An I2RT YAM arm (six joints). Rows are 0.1 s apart.
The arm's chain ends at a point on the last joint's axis. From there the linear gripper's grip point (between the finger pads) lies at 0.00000 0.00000 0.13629 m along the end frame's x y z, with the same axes.
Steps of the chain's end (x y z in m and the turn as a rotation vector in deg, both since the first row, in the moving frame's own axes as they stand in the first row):
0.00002 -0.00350 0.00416 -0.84 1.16 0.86
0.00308 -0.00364 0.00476 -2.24 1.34 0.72
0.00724 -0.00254 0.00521 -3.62 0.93 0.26
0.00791 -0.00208 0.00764 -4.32 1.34 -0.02
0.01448 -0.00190 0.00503 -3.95 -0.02 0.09
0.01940 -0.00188 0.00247 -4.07 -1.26 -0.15
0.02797 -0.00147 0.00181 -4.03 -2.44 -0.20
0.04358 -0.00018 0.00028 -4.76 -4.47 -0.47
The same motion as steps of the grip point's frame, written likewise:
0.00276 -0.00148 0.00412 -0.84 1.16 0.86
0.00623 0.00171 0.00462 -2.24 1.34 0.72
0.00943 0.00607 0.00492 -3.62 0.93 0.26
0.01110 0.00818 0.00722 -4.32 1.34 -0.02
0.01443 0.00749 0.00471 -3.95 -0.02 0.09
0.01642 0.00780 0.00209 -4.07 -1.26 -0.15
0.02219 0.00812 0.00135 -4.03 -2.44 -0.20
0.03302 0.01116 -0.00060 -4.76 -4.47 -0.47

